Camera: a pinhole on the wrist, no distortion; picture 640 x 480 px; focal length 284.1 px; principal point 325.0 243.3 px. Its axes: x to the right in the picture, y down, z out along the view. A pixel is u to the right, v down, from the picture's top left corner.
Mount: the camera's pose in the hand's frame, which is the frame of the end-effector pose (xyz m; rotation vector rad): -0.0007 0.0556 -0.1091 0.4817 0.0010 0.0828
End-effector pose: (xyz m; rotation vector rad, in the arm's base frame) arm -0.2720 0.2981 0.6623 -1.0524 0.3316 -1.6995
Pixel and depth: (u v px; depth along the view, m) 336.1 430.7 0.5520
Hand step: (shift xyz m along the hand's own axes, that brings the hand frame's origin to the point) 0.0032 0.1234 0.5490
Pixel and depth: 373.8 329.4 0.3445
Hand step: 0.0571 -0.0069 0.2456
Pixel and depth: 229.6 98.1 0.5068
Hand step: -0.1394 -0.4212 0.2170
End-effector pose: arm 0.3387 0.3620 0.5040 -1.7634 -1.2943 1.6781
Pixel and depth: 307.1 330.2 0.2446
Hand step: -0.0170 0.0072 0.1420
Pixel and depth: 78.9 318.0 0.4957
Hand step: -0.4288 -0.0929 0.3826
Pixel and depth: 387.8 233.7 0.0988
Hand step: 0.0234 0.0087 -0.0227
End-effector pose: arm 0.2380 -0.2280 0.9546 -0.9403 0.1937 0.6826
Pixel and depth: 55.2 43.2 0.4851
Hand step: -0.4228 -0.5073 0.1541
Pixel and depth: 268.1 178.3 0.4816
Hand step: -0.0782 -0.2722 0.2649
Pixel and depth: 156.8 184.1 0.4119
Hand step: -0.2285 -0.2302 0.2117
